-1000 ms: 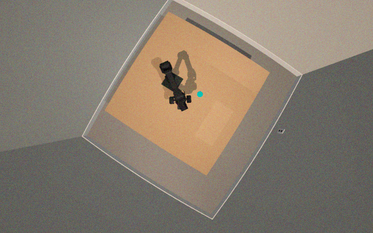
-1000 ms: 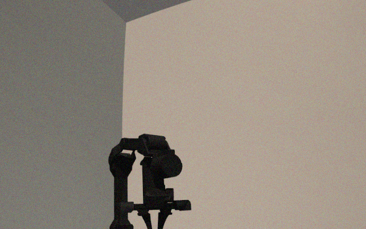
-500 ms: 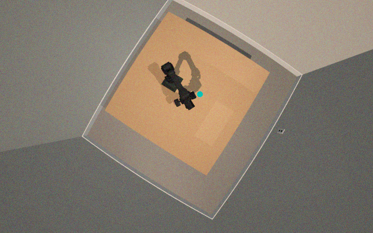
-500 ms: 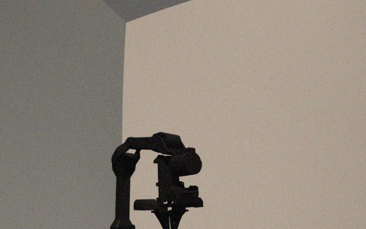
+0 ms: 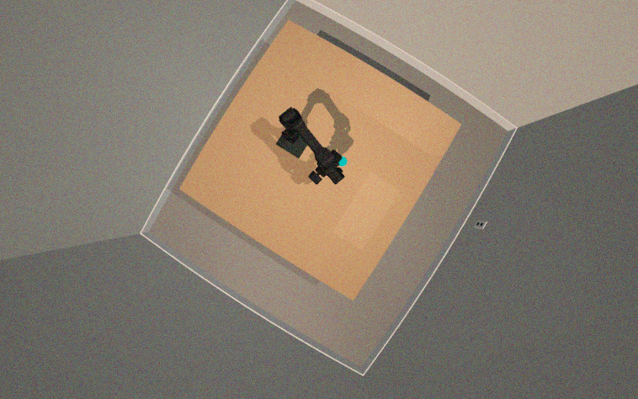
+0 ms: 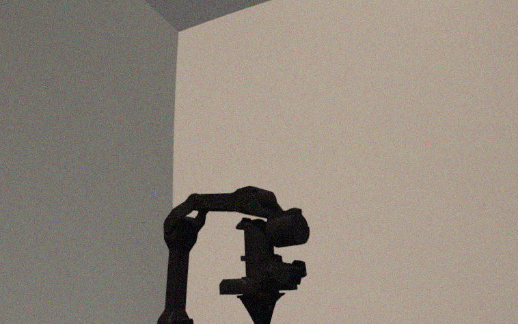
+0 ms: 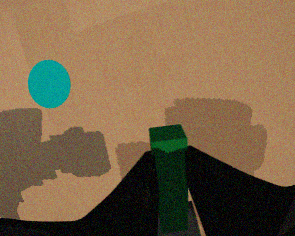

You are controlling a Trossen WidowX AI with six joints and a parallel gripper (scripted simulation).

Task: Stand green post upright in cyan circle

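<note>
The green post lies 2 cm behind my gripper tip. The rest, counted from my gripper tip: cyan circle 14 cm below, 12 cm to the left, 3 cm ahead.
</note>
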